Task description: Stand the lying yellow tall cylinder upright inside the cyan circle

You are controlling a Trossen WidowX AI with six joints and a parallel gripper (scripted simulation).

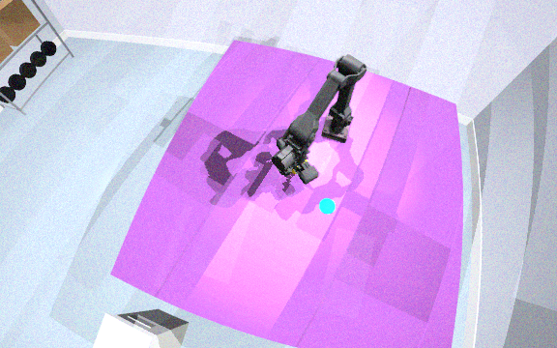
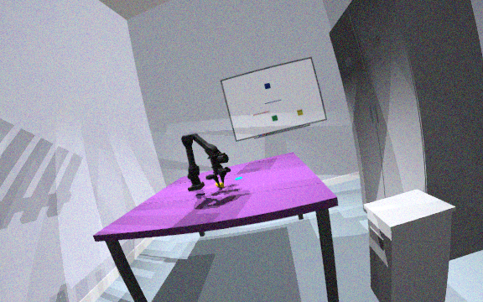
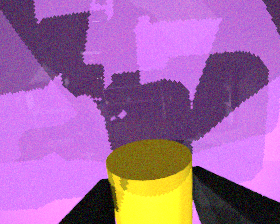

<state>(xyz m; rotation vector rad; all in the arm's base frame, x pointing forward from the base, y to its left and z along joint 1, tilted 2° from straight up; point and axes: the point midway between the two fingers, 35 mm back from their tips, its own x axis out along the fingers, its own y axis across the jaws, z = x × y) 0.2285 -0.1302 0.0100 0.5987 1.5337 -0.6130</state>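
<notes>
Now: the cyan circle 11 cm ahead of my gripper tip, 15 cm to the left of it and 2 cm below it. From my gripper tip the other things lie so: yellow tall cylinder 2 cm behind, 1 cm to the left.
</notes>
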